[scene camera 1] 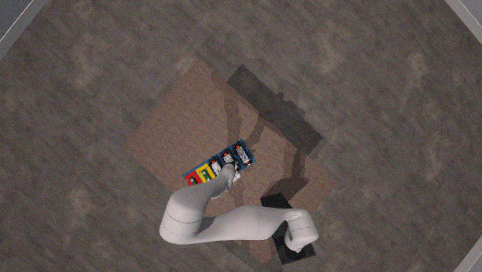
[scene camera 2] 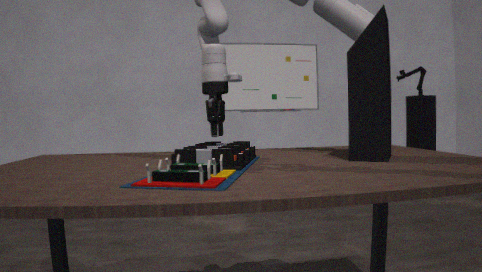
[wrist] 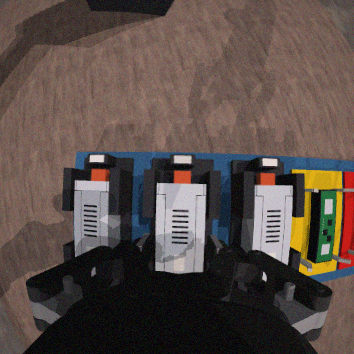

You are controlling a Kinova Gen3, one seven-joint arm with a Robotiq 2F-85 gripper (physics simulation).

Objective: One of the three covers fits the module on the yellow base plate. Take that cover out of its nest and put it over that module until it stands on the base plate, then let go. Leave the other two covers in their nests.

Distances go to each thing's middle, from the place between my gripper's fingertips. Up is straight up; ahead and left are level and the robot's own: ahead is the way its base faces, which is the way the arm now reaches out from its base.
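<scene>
The yellow base plate (wrist: pixel 299 235) is 20 cm to the left of my hand, 9 cm ahead of it and 7 cm below it.
</scene>
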